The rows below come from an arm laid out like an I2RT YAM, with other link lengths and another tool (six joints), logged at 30 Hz.
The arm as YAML. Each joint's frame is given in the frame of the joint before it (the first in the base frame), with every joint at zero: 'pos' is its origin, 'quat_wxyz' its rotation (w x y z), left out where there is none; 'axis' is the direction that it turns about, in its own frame. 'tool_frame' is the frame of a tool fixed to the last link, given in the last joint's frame.
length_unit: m
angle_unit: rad
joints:
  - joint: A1
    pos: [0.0, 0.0, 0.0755]
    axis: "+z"
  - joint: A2
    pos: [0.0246, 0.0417, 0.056]
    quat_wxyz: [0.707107, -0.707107, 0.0, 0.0]
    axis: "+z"
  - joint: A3
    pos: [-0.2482, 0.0, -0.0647]
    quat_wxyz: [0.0, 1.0, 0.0, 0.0]
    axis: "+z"
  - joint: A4
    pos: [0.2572, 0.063, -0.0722]
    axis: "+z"
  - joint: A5
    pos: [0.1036, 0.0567, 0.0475]
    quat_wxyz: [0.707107, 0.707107, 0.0, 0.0]
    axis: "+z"
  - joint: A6
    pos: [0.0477, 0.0, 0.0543]
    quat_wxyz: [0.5, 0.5, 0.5, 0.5]
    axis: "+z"
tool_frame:
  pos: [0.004, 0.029, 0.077]
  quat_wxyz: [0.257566, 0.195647, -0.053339, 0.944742]
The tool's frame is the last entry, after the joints.
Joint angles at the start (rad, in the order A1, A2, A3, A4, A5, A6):
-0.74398, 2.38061, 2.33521, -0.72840, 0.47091, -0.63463
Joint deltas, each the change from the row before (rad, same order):
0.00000, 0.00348, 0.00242, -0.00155, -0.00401, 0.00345
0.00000, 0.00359, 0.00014, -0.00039, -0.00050, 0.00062
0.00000, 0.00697, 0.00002, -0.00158, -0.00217, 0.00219
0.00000, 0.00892, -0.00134, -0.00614, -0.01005, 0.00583
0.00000, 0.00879, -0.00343, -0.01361, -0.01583, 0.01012
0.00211, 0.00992, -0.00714, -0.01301, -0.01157, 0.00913
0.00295, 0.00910, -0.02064, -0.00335, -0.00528, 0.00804
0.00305, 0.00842, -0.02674, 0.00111, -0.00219, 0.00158
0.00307, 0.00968, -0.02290, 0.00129, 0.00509, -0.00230
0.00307, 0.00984, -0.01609, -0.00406, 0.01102, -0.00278
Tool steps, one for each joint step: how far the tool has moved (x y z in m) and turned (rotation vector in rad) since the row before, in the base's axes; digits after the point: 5 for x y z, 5 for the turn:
0.00063, 0.00006, -0.00153, 0.00439, -0.00262, 0.00071
0.00019, -0.00009, -0.00210, 0.00296, 0.00212, -0.00003
0.00037, 0.00001, -0.00436, 0.00726, 0.00358, 0.00015
0.00064, 0.00097, -0.00710, 0.01733, 0.00282, 0.00329
0.00010, 0.00240, -0.00915, 0.02763, 0.00374, 0.00416
0.00021, 0.00341, -0.01083, 0.02818, 0.00975, 0.00357
-0.00046, 0.00376, -0.01388, 0.02654, 0.01609, 0.00069
-0.00121, 0.00388, -0.01485, 0.02440, 0.02297, 0.00325
-0.00182, 0.00328, -0.01348, 0.01762, 0.02751, 0.00178
-0.00253, 0.00304, -0.01110, 0.01296, 0.03022, -0.00103

